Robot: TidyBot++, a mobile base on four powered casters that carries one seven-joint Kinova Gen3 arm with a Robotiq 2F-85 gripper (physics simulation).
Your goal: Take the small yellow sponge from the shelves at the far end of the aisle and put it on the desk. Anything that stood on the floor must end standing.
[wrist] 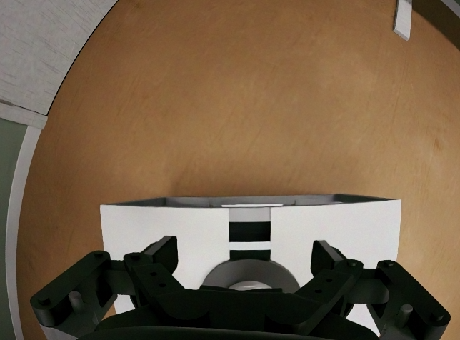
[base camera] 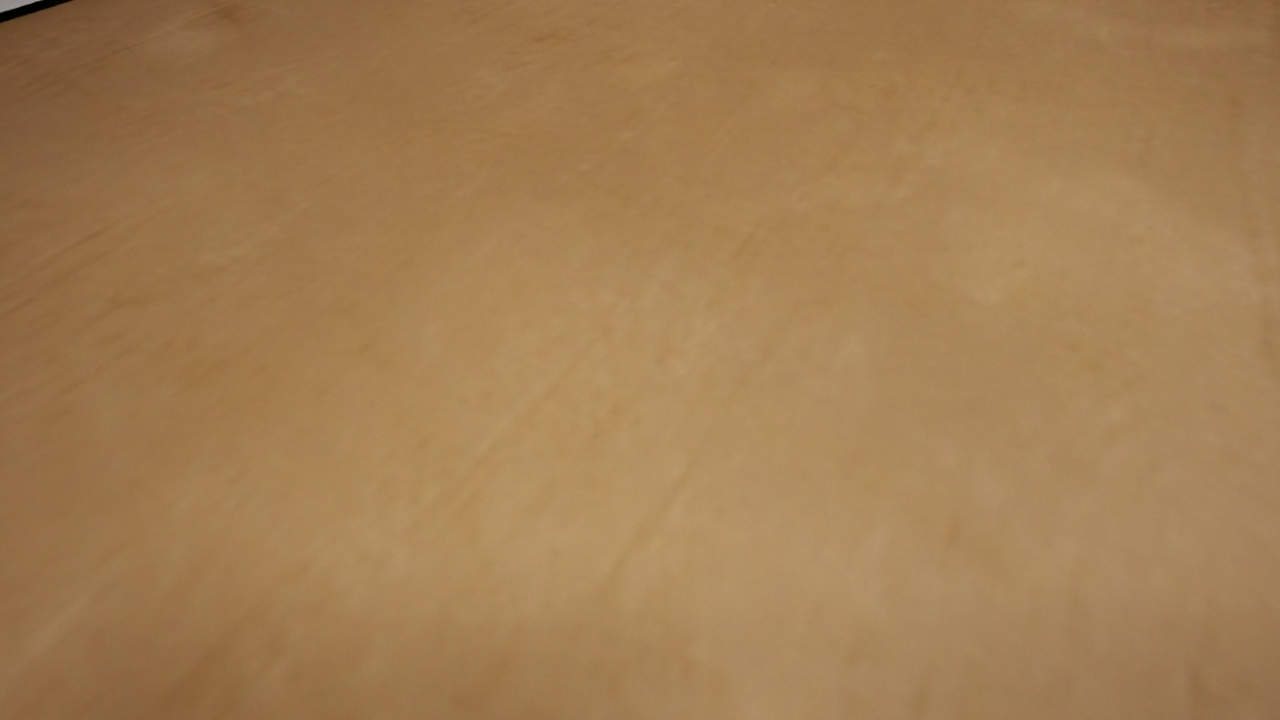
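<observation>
My gripper (wrist: 244, 254) is open and empty in the wrist view, its two dark fingers wide apart above the white top of my own base (wrist: 165, 225). The small yellow sponge, the shelves and the desk cannot be made out in either view.
Brown floor (base camera: 640, 358) (wrist: 240, 110) spreads ahead of the base. At the left of the wrist view are a light grey panel (wrist: 50, 45) and a pale skirting strip (wrist: 16, 200) by a green wall (wrist: 10, 160). A pale leg-like piece (wrist: 403, 20) stands at the upper right.
</observation>
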